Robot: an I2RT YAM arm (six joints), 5 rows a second.
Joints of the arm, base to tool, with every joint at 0 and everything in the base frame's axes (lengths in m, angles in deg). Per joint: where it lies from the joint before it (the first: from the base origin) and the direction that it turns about. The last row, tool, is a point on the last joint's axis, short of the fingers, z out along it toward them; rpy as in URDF.
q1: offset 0 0 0.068 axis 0 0 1
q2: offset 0.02 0.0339 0.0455 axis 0 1 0
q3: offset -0.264 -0.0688 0 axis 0 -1 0
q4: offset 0.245 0.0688 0.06 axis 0 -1 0
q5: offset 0.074 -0.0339 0.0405 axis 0 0 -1
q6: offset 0.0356 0 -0.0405 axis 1 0 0
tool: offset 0 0 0 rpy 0 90 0
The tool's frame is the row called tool.
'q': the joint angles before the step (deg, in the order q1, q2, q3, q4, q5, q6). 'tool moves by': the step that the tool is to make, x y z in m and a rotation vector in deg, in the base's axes. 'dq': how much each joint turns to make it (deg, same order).
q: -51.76, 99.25, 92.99, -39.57, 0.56, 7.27
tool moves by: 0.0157, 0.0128, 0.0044, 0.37, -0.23, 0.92
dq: 3.10, 0.24, 1.34, -1.28, 1.22, 1.85
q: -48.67, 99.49, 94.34, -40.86, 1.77, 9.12
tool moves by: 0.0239, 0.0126, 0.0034, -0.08, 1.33, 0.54
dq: 4.09, 2.11, 3.58, -2.43, 3.18, 1.87
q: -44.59, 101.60, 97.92, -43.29, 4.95, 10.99
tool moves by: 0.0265, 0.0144, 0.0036, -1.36, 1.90, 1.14
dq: 4.42, 2.65, 4.24, -2.18, 3.90, 0.86
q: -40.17, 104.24, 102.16, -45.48, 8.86, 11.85
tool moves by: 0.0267, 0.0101, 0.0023, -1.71, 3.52, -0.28
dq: 3.85, 4.44, 6.75, -4.18, 5.37, 0.77
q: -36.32, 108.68, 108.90, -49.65, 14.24, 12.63
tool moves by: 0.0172, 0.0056, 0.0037, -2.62, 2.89, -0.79
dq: 2.35, 3.42, 5.67, -3.08, 4.93, -0.06
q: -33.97, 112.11, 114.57, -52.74, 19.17, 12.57
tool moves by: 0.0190, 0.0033, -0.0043, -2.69, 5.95, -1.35
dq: 2.20, 5.27, 7.28, -5.31, 6.51, -0.64
